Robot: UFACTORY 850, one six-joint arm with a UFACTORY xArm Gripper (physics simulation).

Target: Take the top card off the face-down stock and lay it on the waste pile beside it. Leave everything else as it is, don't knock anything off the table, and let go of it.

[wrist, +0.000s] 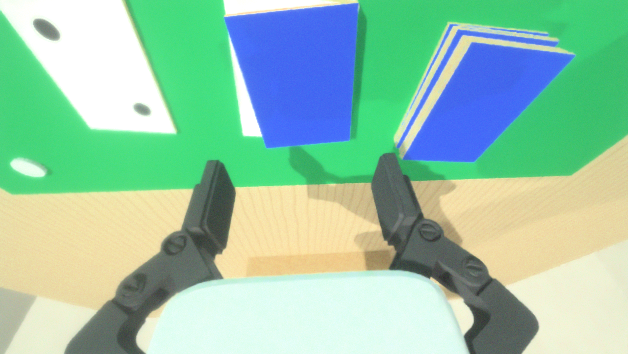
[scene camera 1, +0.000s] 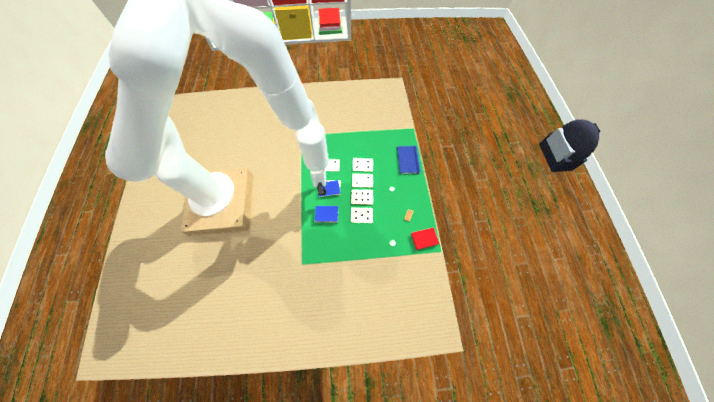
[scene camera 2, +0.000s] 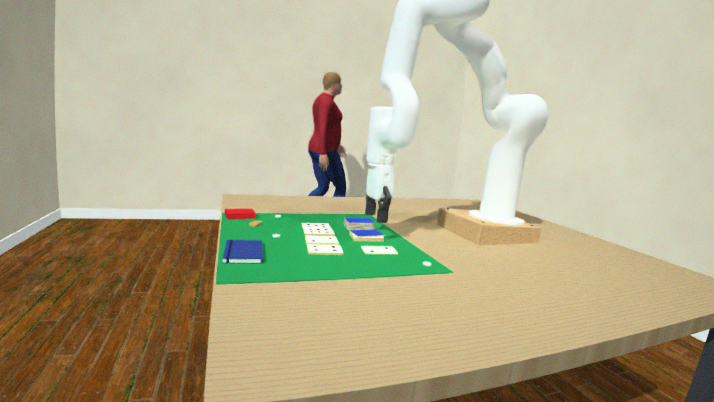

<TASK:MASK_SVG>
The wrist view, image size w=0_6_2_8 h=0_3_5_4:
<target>gripper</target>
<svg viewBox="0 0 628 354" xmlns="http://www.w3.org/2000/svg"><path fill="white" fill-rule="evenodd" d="M539 322L530 309L496 278L493 279L489 275L486 265L479 258L446 238L437 222L424 218L411 181L407 175L402 174L395 153L384 153L379 157L371 183L383 239L387 241L388 246L394 245L397 251L388 270L224 279L214 260L216 255L223 254L223 249L227 247L236 190L223 162L208 160L200 184L196 184L181 230L166 236L161 243L160 252L120 282L115 297L108 300L71 339L64 354L146 354L137 345L137 334L148 315L170 298L172 299L164 308L147 354L522 354L538 333ZM430 277L458 294L472 312L474 323L464 335L447 297Z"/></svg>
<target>white card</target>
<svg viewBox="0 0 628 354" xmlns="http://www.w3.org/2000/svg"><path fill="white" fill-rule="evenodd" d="M0 0L0 10L90 129L177 133L176 126L125 0Z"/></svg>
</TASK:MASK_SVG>
